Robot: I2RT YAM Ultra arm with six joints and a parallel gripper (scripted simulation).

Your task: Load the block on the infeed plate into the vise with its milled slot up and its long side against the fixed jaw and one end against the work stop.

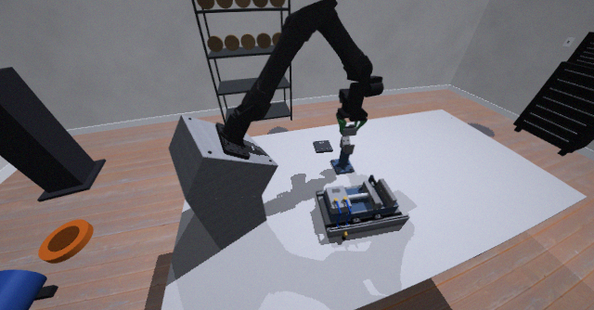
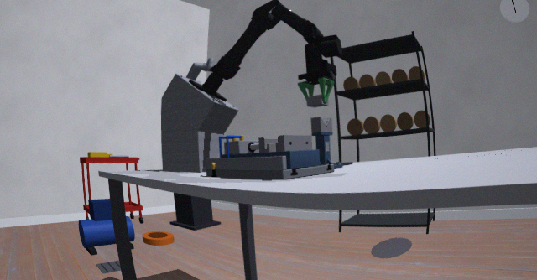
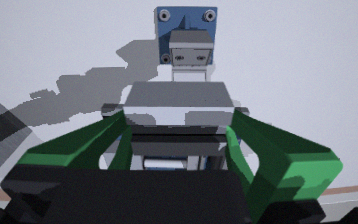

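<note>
The moving jaw lies 22 cm to the right of my hand, 14 cm below it and 2 cm behind it. Round my hand: part 1 cm above; then cylinder rod 21 cm to the right, 14 cm below, 8 cm behind; then work stop 19 cm to the right, 13 cm below, 2 cm ahead.
</note>
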